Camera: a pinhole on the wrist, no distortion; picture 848 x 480 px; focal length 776.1 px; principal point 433.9 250.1 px. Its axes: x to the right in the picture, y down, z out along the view. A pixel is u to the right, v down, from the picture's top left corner.
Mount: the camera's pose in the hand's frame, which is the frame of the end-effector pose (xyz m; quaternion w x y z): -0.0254 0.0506 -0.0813 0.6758 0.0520 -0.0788 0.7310
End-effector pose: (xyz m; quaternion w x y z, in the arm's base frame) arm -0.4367 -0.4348 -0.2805 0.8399 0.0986 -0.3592 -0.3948
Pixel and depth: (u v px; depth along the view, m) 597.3 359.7 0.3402
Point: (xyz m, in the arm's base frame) -0.6228 -0.3018 -0.1126
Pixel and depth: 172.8 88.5 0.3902
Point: -0.6907 -0.5380 -0.1133
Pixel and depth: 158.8 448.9 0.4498
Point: -0.8366 -0.4250 -0.2077
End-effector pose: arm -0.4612 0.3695 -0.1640 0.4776 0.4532 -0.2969 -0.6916
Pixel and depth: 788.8 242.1 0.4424
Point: -0.7444 0.3466 0.1556
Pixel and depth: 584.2 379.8 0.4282
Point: -0.7470 0.4527 0.0607
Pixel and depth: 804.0 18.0 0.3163
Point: -0.6478 0.2661 0.0515
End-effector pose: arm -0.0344 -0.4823 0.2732 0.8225 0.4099 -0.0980 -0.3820
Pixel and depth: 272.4 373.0 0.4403
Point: -0.3301 -0.6563 0.4077
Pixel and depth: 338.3 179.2 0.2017
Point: -0.1011 -0.5458 0.3405
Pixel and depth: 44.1 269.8 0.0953
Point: -0.0623 -0.4706 0.2689
